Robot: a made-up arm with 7 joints.
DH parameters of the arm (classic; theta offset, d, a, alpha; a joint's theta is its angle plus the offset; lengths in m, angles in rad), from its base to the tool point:
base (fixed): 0 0 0 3.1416
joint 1: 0 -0.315 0 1.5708
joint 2: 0 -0.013 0 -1.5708
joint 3: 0 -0.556 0 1.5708
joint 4: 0 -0.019 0 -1.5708
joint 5: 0 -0.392 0 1.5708
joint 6: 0 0 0 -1.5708
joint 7: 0 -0.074 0 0
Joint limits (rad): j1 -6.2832..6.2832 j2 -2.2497..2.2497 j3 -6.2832..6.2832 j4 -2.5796..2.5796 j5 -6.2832..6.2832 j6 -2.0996..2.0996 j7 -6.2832..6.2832
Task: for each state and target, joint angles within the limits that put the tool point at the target. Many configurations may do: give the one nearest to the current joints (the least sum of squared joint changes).
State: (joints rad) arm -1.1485 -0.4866 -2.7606 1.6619 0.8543 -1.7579 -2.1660
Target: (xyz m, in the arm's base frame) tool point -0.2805 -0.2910 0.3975
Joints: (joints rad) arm -1.0064 -0.6298 -2.6661 2.4156 0.9474 -1.7282 -2.1660
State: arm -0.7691 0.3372 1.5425 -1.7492 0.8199 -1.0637 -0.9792
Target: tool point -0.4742 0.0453 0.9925
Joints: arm -0.8506 -0.2612 1.2857 -1.0958 0.8513 -0.8227 -0.9792
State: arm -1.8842 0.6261 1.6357 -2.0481 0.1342 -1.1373 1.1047
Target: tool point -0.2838 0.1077 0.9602
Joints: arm -1.5756 0.6626 0.8042 -1.3693 0.0087 -1.1181 1.1047
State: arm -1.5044 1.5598 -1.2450 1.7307 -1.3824 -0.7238 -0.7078
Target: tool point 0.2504 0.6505 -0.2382
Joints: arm -0.8862 1.9184 -0.8421 0.9920 -1.3168 -0.7208 -0.7078
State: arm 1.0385 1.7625 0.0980 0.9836 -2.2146 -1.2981 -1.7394
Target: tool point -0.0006 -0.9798 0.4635
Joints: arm 1.4661 1.3067 0.1997 0.2245 -2.1248 -0.8485 -1.7394
